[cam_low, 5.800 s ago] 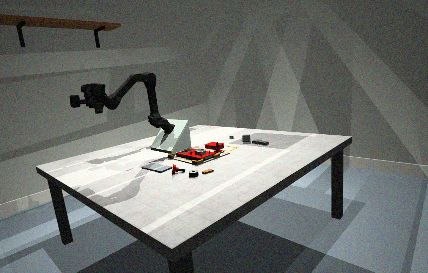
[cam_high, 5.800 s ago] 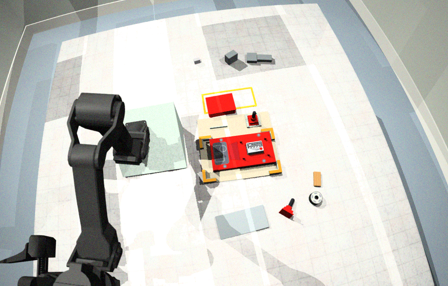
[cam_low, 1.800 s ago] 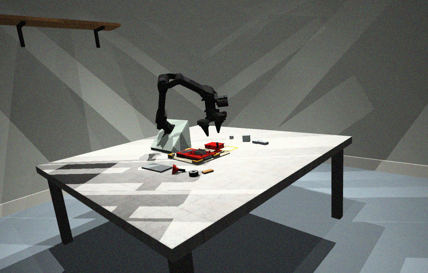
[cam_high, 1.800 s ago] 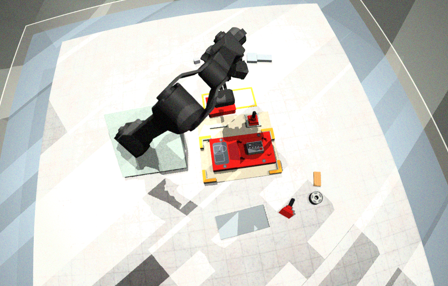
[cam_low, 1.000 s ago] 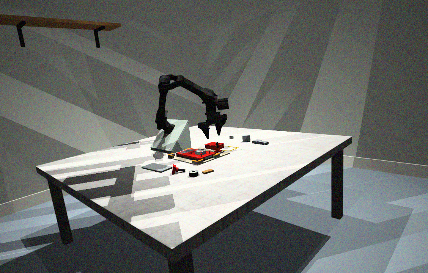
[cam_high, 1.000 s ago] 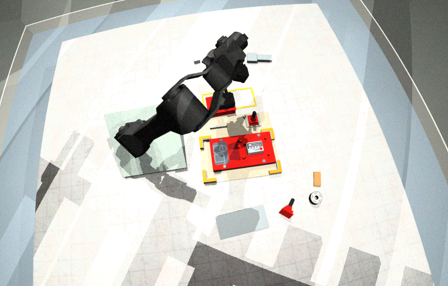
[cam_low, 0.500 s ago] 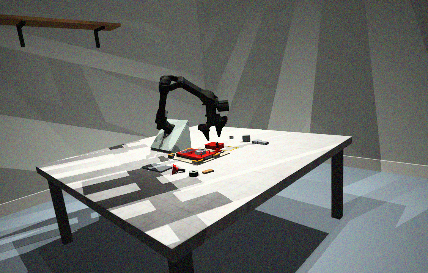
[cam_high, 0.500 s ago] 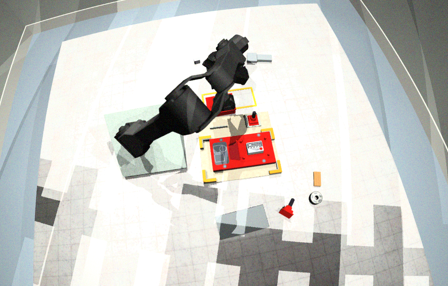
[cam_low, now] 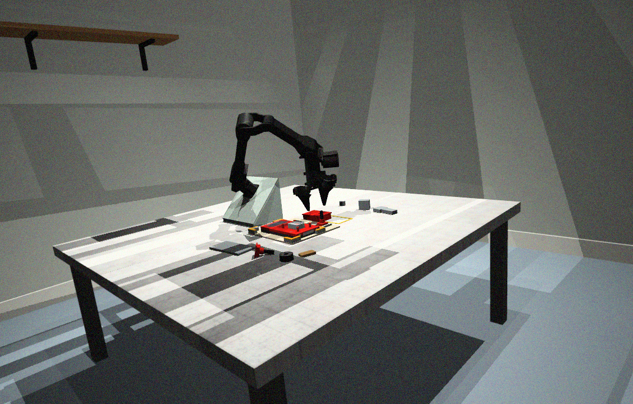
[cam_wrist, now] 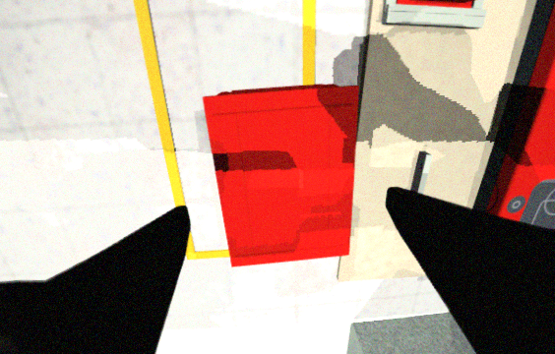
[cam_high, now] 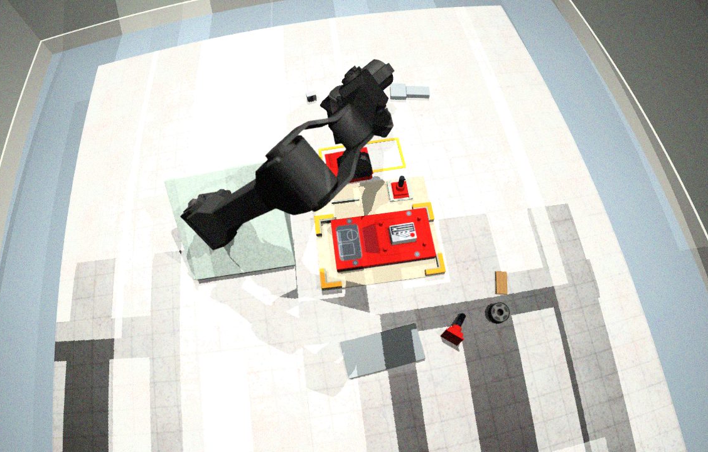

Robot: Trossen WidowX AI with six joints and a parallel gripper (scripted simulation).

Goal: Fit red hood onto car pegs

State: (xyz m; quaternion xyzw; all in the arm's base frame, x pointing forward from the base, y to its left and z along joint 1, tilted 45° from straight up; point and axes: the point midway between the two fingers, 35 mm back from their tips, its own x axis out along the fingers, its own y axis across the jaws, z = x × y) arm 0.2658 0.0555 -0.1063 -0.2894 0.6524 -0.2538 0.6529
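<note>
Now: gripper tip 3 cm above the red hood. The rest, counted from my gripper tip: grey engine block: 18 cm to the right, 8 cm ahead, 2 cm below; then wooden block: 31 cm to the right, 27 cm ahead, 4 cm below.
</note>
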